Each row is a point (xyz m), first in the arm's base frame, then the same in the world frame.
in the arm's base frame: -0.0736 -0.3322 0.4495
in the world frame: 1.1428 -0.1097 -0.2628
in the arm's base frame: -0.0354 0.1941 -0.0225
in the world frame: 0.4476 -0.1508 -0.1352
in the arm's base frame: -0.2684 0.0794 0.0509
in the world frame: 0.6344 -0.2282 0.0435
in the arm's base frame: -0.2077 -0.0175 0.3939
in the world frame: 0.9114 -0.0065 -0.0262
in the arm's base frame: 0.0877 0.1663 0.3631
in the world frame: 0.6870 0.1613 -0.2346
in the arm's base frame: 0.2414 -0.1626 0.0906
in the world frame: 0.7119 -0.1941 -0.5158
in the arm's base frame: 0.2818 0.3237 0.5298
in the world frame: 0.6337 0.4352 -0.3460
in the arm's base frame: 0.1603 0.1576 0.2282
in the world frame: 0.5886 0.0743 -0.3139
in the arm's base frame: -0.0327 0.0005 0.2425
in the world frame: 0.7583 -0.0614 -0.1917
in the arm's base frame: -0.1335 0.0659 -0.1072
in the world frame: 0.5094 -0.3180 -0.0968
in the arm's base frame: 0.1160 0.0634 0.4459
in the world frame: 0.8081 0.1723 -0.2934
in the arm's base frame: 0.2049 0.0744 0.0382
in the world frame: 0.5153 -0.1061 -0.3982
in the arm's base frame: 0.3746 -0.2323 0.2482
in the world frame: 0.8319 -0.0770 -0.6548
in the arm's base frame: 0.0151 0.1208 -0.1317
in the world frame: 0.4179 -0.2623 -0.2161
